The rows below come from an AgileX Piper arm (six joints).
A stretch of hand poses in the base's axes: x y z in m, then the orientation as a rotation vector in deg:
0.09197 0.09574 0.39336 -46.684 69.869 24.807
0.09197 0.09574 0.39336 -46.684 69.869 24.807
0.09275 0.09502 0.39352 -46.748 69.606 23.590
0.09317 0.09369 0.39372 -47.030 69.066 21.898
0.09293 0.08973 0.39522 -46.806 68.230 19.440
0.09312 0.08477 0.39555 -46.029 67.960 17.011
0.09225 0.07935 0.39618 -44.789 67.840 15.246
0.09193 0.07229 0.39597 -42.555 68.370 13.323
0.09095 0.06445 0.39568 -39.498 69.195 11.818
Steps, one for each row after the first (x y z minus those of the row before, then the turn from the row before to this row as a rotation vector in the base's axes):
0.00000 0.00000 0.00000 0.000 0.000 0.000
0.00078 -0.00072 0.00016 -0.510 -0.732 -0.726
0.00042 -0.00133 0.00020 -0.807 -1.169 -0.858
-0.00024 -0.00396 0.00150 -0.691 -1.726 -1.578
0.00019 -0.00496 0.00033 -0.431 -1.204 -2.016
-0.00087 -0.00542 0.00063 0.180 -0.809 -1.849
-0.00032 -0.00706 -0.00021 0.706 -0.293 -2.672
-0.00098 -0.00784 -0.00029 1.461 0.128 -2.899

